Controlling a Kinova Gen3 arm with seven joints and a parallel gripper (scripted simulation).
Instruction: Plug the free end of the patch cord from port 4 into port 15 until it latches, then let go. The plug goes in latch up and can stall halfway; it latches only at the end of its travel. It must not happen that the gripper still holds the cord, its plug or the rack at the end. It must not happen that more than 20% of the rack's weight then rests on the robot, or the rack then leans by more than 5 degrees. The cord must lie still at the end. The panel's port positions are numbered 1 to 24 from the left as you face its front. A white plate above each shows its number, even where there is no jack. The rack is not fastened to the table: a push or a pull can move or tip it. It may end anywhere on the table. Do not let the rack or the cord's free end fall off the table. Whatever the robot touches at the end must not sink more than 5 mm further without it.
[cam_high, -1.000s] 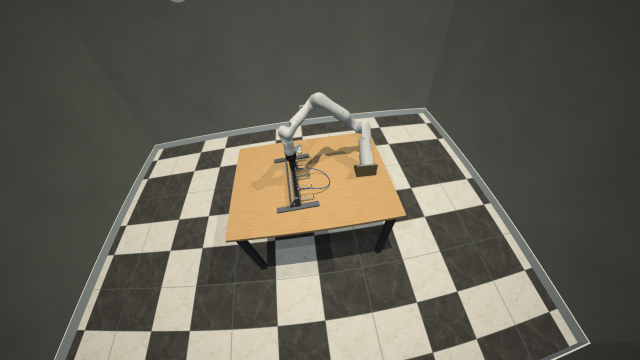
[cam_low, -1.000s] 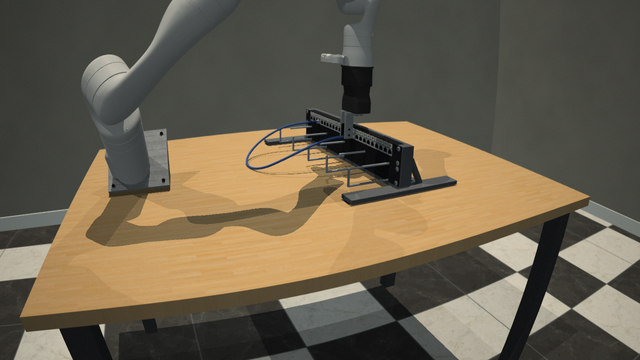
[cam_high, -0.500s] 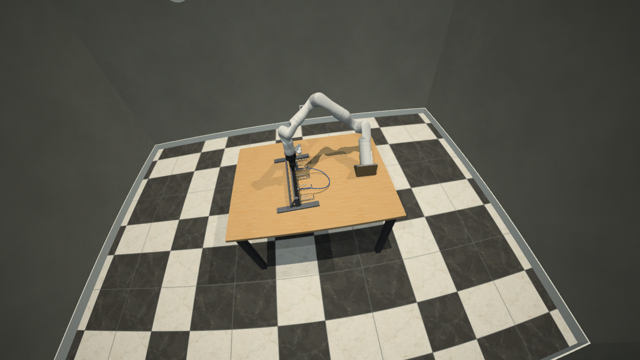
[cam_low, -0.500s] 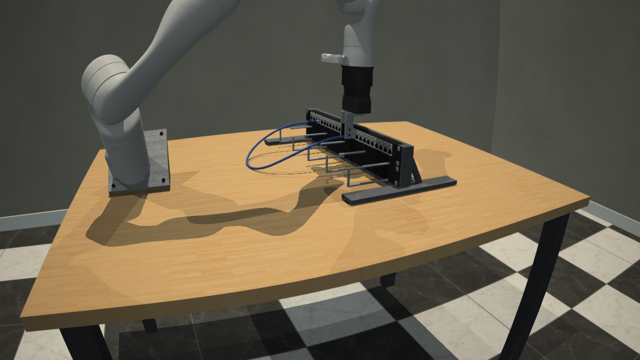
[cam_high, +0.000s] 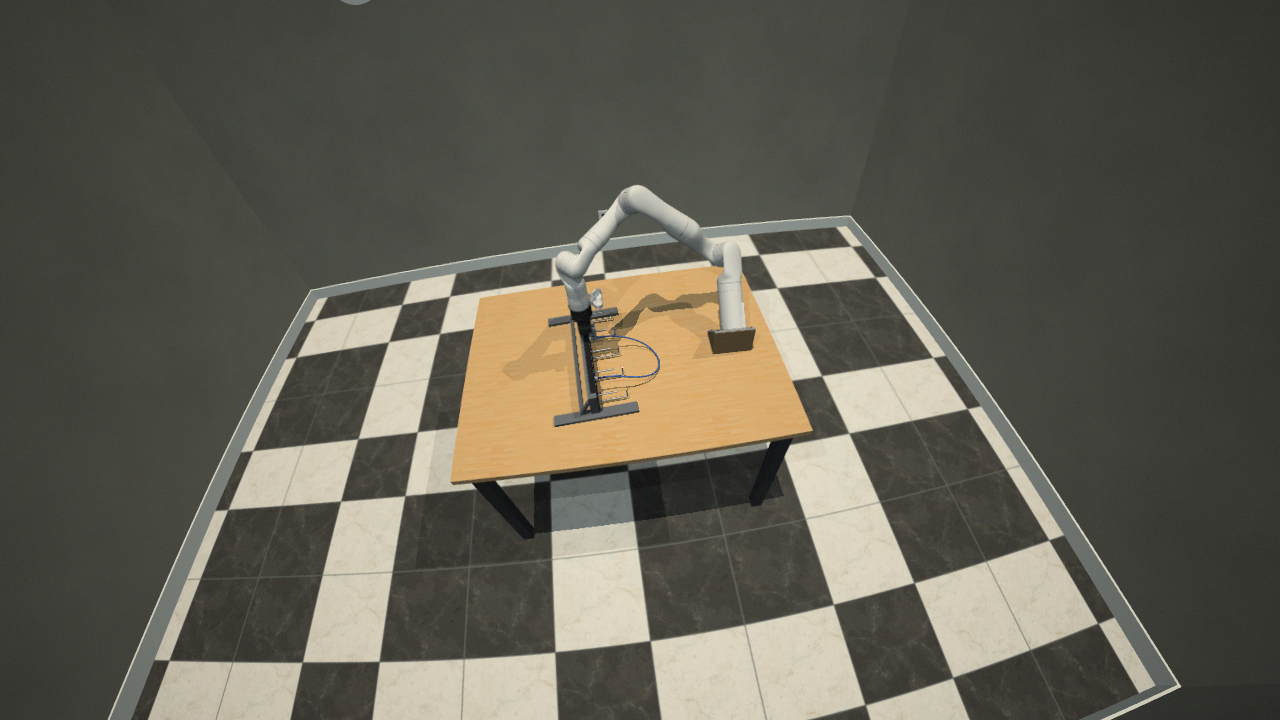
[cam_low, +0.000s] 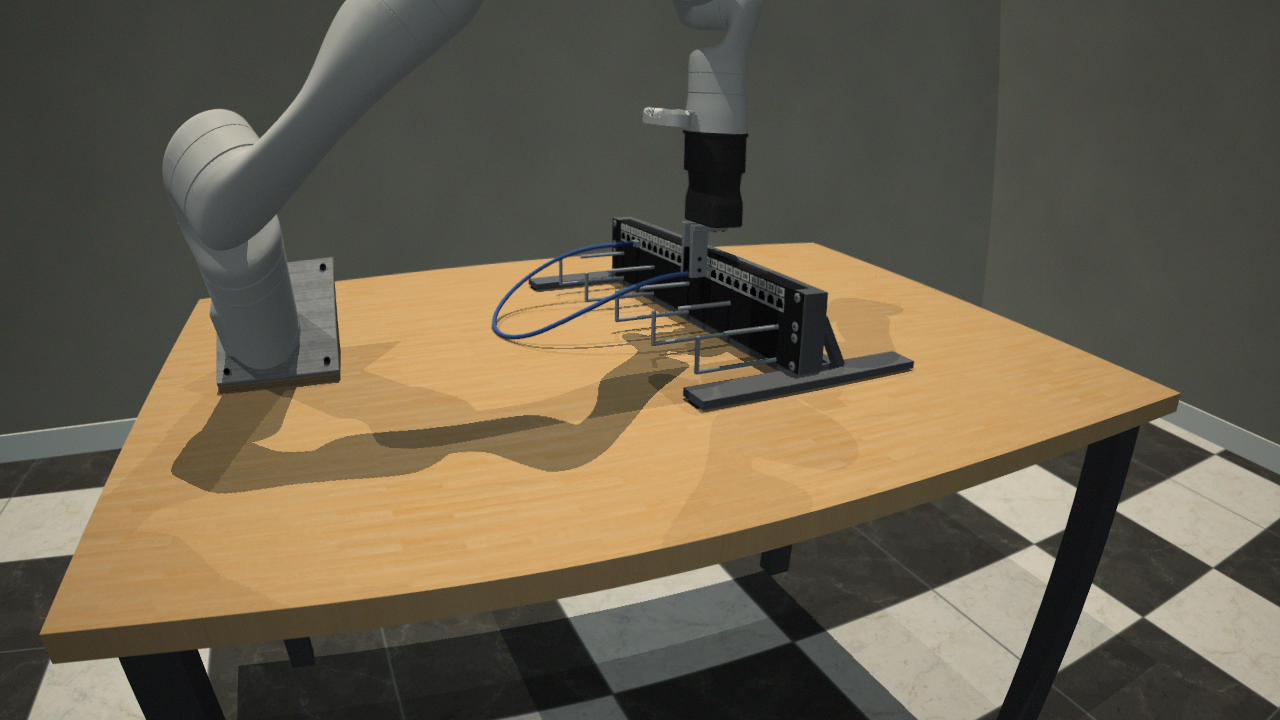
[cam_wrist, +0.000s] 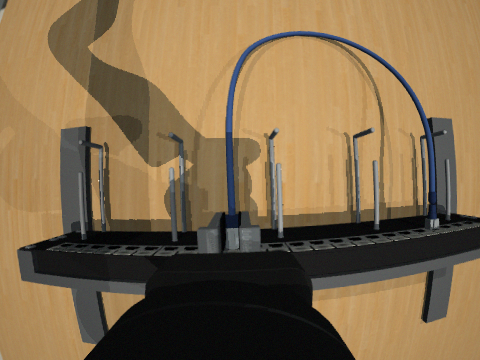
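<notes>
Right now the plug is 1 cm ahead of my hand and 1 cm below it.
</notes>
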